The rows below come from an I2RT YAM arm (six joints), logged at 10 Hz.
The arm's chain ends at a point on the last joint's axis. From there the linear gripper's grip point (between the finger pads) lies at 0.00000 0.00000 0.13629 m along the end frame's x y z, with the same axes.
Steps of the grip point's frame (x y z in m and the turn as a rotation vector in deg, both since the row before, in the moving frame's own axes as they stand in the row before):
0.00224, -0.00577, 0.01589, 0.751, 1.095, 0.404
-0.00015, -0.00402, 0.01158, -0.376, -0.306, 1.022
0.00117, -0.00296, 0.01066, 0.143, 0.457, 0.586
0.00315, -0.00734, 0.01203, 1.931, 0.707, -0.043
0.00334, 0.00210, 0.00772, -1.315, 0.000, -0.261
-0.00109, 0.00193, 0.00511, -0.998, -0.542, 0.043
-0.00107, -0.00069, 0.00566, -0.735, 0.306, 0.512
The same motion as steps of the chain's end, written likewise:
-0.00037, -0.00399, 0.01593, 0.751, 1.095, 0.404
0.00059, -0.00491, 0.01158, -0.376, -0.306, 1.022
0.00008, -0.00263, 0.01066, 0.143, 0.457, 0.586
0.00147, -0.00275, 0.01212, 1.931, 0.707, -0.043
0.00333, -0.00103, 0.00776, -1.315, 0.000, -0.261
0.00020, -0.00044, 0.00514, -0.998, -0.542, 0.043
-0.00179, -0.00244, 0.00567, -0.735, 0.306, 0.512

